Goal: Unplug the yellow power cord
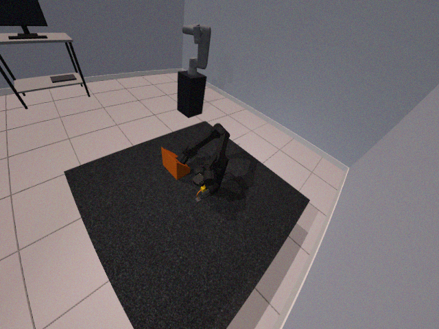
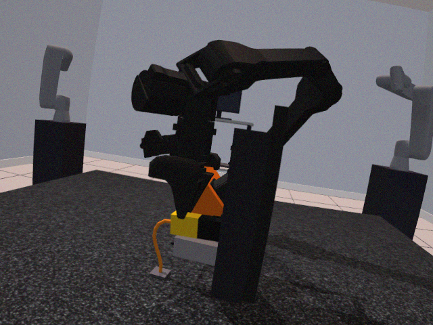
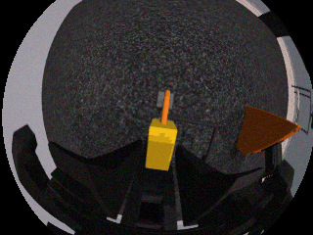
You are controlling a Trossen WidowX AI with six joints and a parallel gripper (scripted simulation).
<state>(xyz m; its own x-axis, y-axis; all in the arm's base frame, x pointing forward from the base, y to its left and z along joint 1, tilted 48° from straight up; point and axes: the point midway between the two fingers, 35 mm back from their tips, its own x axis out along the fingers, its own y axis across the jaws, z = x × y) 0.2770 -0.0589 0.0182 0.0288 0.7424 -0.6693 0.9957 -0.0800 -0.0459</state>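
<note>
Now: gripper tip 2 cm to the right of the yellow plug.
</note>
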